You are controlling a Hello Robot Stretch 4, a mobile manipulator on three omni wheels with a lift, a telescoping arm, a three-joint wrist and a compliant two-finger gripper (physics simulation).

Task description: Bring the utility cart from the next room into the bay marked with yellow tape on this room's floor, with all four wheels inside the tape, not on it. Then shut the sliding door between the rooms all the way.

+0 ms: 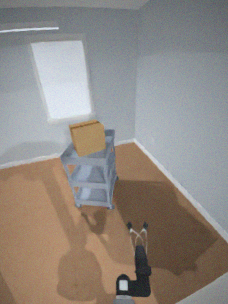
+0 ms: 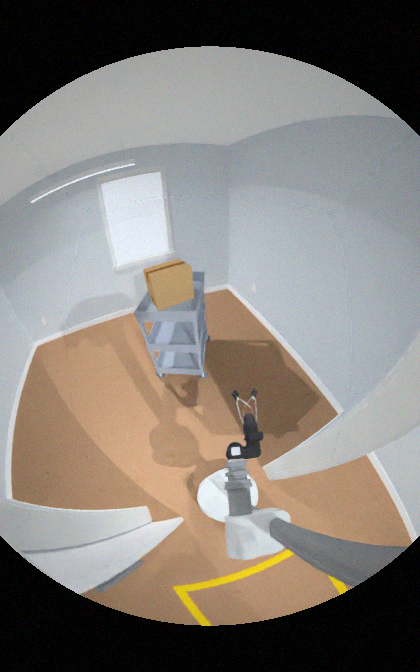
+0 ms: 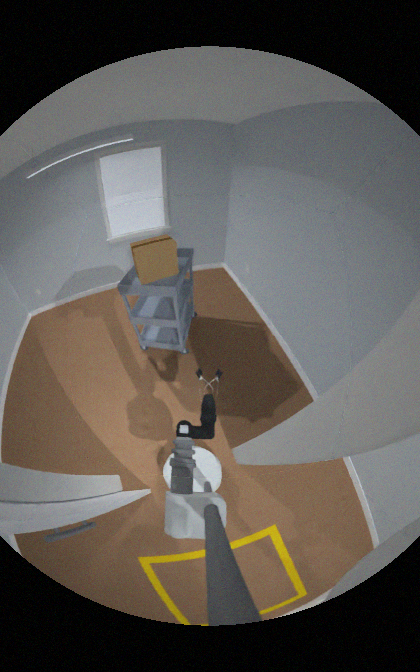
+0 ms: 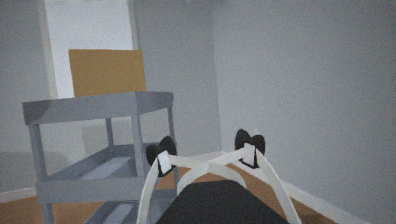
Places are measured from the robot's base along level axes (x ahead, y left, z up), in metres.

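Pixels of known places: gripper, fingertip midpoint: [image 1: 136, 221] [image 4: 205, 145].
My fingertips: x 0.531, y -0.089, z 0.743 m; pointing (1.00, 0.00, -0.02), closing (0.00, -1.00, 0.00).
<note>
Behind a point stands the place of what it marks.
The grey three-shelf utility cart [image 1: 85, 159] {x 1.092, y 0.336, z 0.816 m} [image 2: 167, 316] [image 3: 150, 289] [image 4: 80, 111] {x 1.095, y 0.363, z 0.781 m} stands upright beyond the doorway, near the far wall. My gripper [image 1: 138, 225] {x 0.531, y -0.089, z 0.743 m} [image 2: 245, 394] [image 3: 209, 373] [image 4: 205, 145] {x 0.531, y -0.089, z 0.743 m} is open, its fingertips apart with nothing between them. It is in front of the cart, a little to its right, and not touching it. The yellow tape bay [image 2: 235, 577] [image 3: 175, 556] is on the floor behind my base, partly hidden by my mast. The sliding door [image 2: 100, 550] [image 3: 50, 512] is at the lower left, and the doorway is open.
A cardboard box [image 1: 90, 139] {x 1.282, y 0.307, z 0.929 m} [image 2: 171, 286] [image 3: 156, 261] [image 4: 107, 72] {x 1.277, y 0.316, z 0.941 m} sits on the cart's top shelf. My white base [image 2: 212, 495] [image 3: 207, 467] is in the doorway, between the door's edge and the right wall end [image 2: 350, 440] [image 3: 310, 440]. A dark handle [image 2: 119, 576] [image 3: 70, 531] is on the door.
</note>
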